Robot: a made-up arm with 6 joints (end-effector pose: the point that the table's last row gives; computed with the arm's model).
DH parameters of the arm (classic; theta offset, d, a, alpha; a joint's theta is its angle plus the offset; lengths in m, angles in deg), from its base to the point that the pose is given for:
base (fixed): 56.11 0 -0.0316 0
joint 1: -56.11 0.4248 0.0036 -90
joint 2: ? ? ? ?
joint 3: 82.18 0.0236 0.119 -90
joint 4: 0 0.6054 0.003 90
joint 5: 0 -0.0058 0.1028 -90
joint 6: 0 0.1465 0.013 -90
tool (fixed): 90 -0.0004 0 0
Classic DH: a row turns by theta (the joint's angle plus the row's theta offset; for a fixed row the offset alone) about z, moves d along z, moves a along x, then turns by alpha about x.
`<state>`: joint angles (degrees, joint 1 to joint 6).
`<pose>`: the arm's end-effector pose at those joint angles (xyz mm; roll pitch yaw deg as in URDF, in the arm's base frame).
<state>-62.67 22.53 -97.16 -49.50 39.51 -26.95</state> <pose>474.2 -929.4 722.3 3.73 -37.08 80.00</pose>
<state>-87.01 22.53 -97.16 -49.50 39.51 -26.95</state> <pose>58.3 -1051.9 722.3 3.73 -37.08 55.66</pose>
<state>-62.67 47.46 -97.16 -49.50 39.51 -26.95</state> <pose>488.0 -956.0 262.7 29.85 -54.50 60.91</pose>
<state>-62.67 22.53 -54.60 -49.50 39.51 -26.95</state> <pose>348.2 -685.6 210.7 61.02 -60.83 34.34</pose>
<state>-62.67 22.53 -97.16 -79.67 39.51 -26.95</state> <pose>473.8 -929.9 723.1 29.08 -18.33 76.08</pose>
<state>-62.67 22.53 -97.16 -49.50 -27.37 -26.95</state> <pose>557.6 -802.7 859.8 -15.81 3.01 137.82</pose>
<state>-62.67 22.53 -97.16 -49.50 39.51 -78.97</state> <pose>469.4 -922.6 714.5 55.75 -37.08 80.00</pose>
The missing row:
joint 2: -82.18 0 0.4566 0
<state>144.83 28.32 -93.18 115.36 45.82 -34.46</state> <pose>-894.9 538.5 576.7 179.36 -1.03 5.23</pose>
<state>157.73 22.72 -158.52 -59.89 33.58 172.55</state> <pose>-661.1 218.9 1461.9 138.69 23.82 -53.80</pose>
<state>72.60 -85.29 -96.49 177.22 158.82 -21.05</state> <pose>-267.5 -716.7 1025.3 -68.69 -70.60 69.58</pose>
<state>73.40 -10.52 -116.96 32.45 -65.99 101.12</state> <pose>146.0 216.3 1435.1 45.24 59.24 146.80</pose>
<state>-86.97 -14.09 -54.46 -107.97 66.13 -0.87</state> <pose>-34.0 -753.9 736.4 27.84 6.58 31.91</pose>
